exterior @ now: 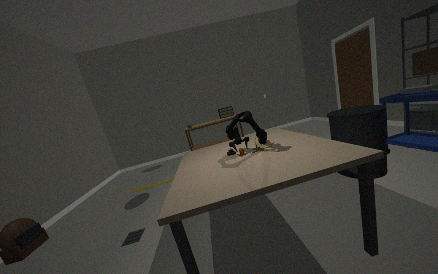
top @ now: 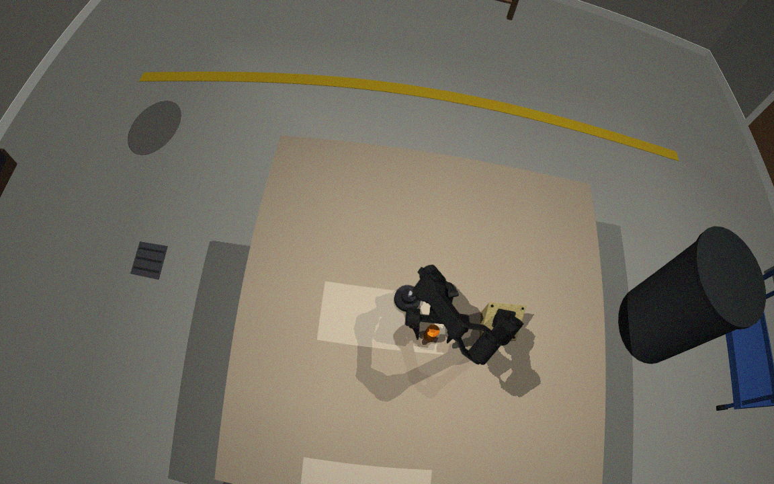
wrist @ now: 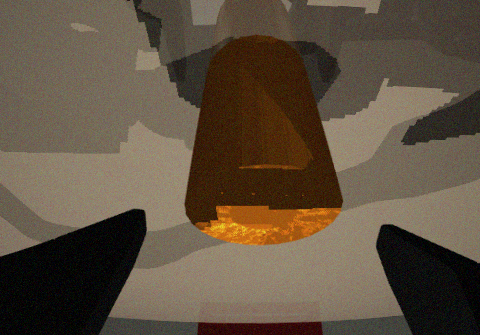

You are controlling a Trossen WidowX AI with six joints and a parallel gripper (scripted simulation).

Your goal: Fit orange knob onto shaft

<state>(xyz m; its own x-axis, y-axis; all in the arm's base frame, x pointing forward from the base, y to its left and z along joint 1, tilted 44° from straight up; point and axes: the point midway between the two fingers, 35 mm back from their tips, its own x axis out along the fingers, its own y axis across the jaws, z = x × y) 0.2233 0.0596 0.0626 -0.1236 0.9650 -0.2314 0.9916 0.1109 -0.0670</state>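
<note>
Now: the orange knob 30 mm to the right of my gripper tip and 10 mm below it. Also, from my gripper tip: round pedestal 140 mm to the right, 90 mm ahead, 20 mm below.
</note>
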